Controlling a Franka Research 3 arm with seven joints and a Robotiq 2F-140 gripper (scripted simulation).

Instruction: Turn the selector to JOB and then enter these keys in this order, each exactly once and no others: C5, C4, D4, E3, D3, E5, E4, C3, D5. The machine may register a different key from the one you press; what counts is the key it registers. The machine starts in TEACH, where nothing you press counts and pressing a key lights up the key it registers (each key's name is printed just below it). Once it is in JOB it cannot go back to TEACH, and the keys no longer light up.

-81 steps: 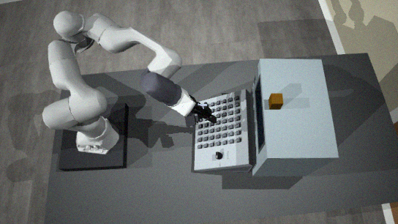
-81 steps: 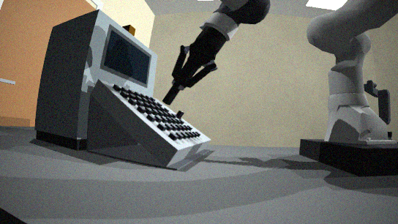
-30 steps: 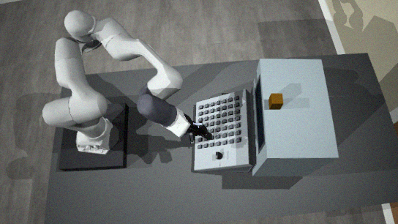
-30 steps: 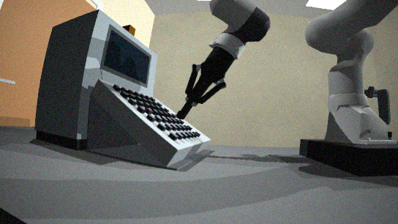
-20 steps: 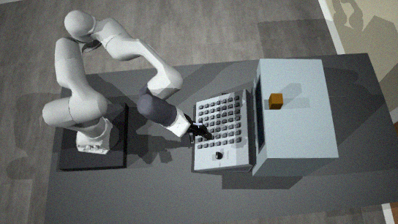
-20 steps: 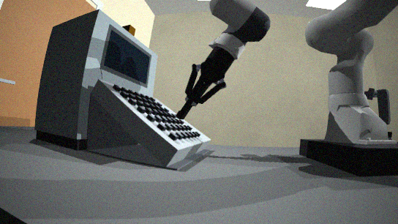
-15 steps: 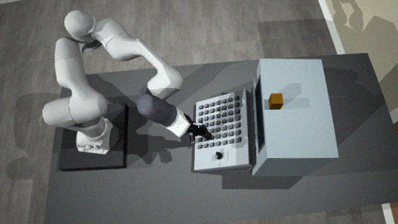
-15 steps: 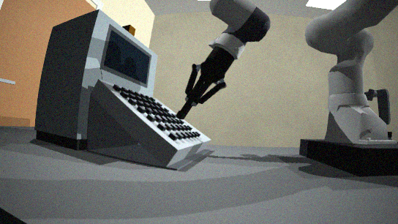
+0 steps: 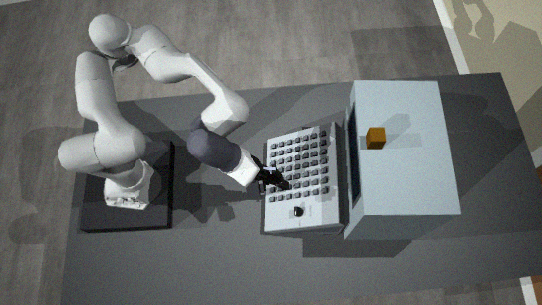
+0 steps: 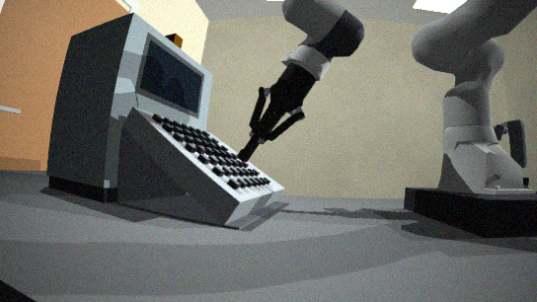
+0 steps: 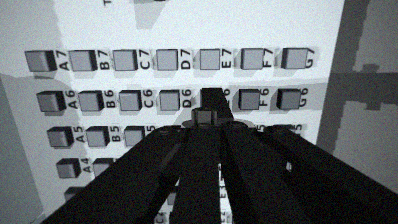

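Right now my hand is 2 cm short of the E6 key and 4 cm above it. Round my hand: E5 key 3 cm ahead, 3 cm to the left, 4 cm below; C6 key 8 cm ahead, 1 cm to the right; D6 key 5 cm ahead, 1 cm to the right, 2 cm below.
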